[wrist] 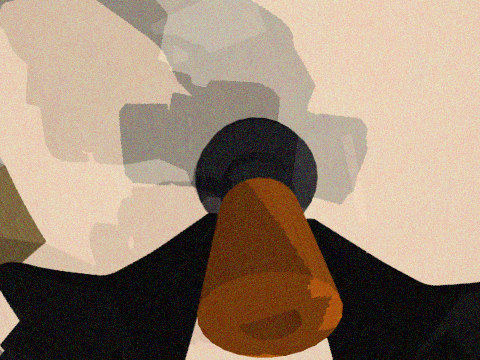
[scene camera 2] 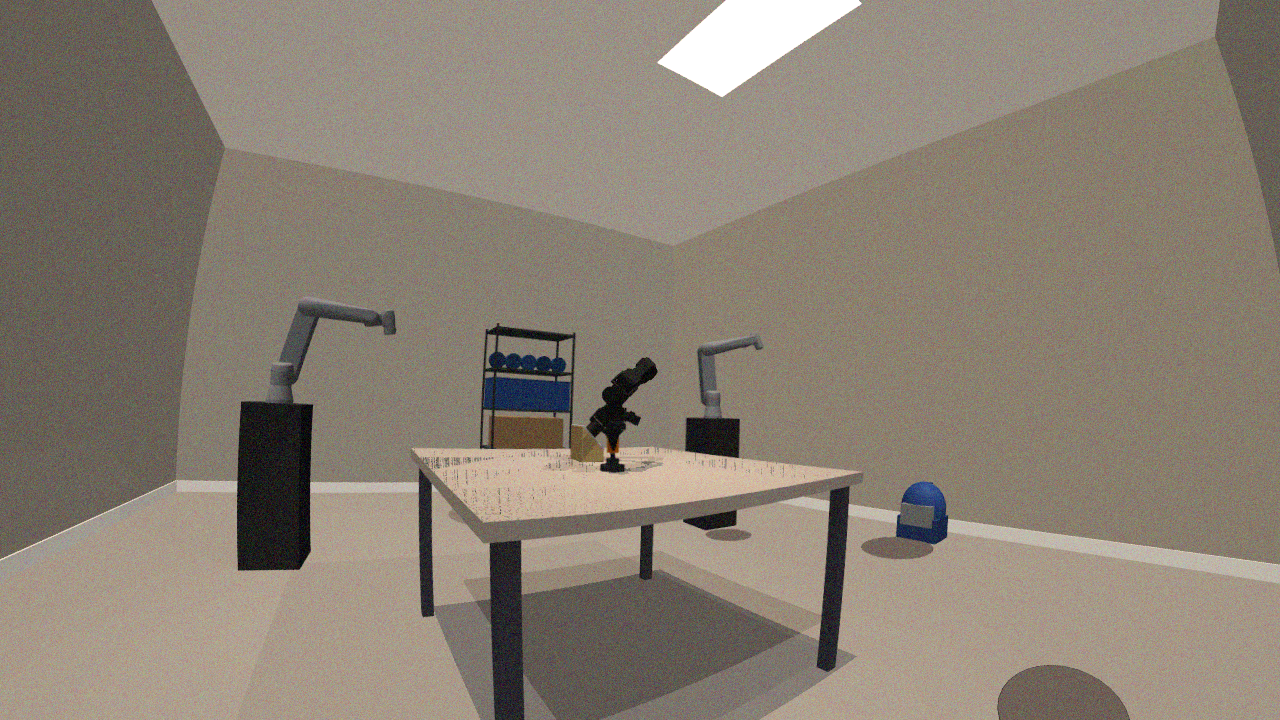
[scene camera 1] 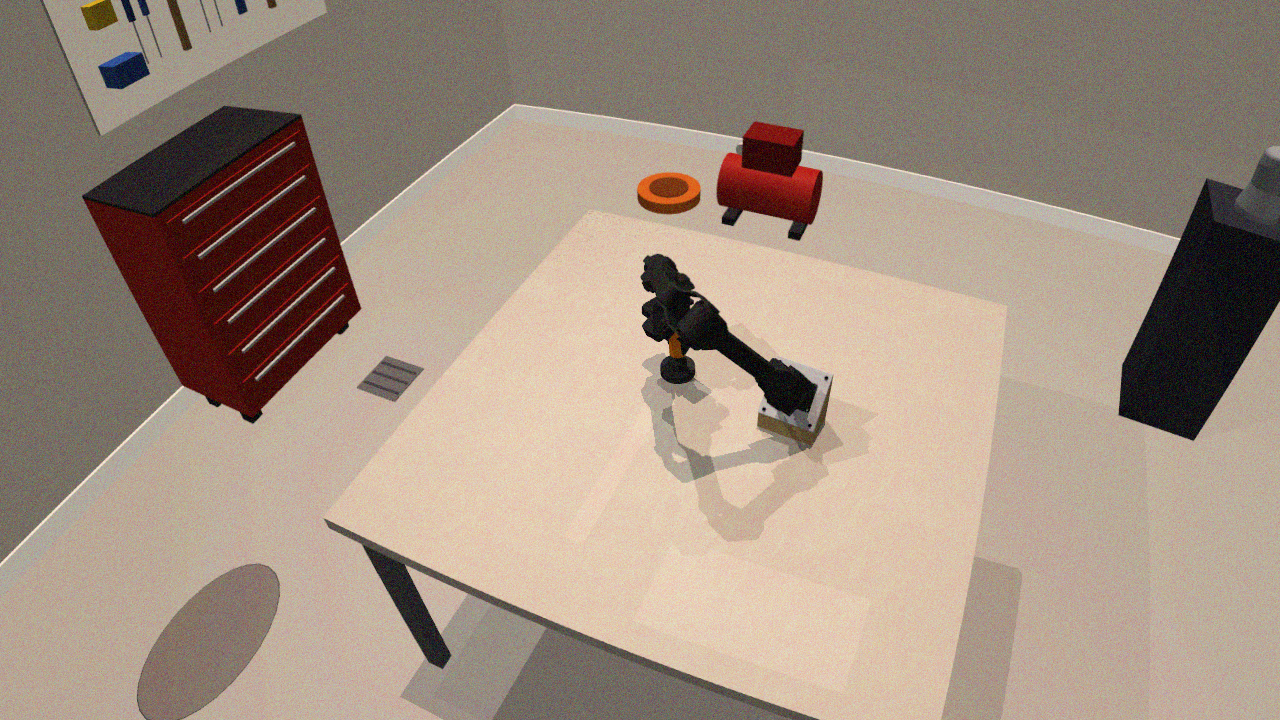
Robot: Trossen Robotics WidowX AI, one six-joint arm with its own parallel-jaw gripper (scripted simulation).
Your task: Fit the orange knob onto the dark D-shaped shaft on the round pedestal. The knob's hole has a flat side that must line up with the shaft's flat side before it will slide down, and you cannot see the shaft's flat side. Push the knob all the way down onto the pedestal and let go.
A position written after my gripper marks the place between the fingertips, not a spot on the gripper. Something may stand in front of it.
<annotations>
My gripper (scene camera 1: 677, 349) holds an orange knob (wrist: 266, 283).
</annotations>
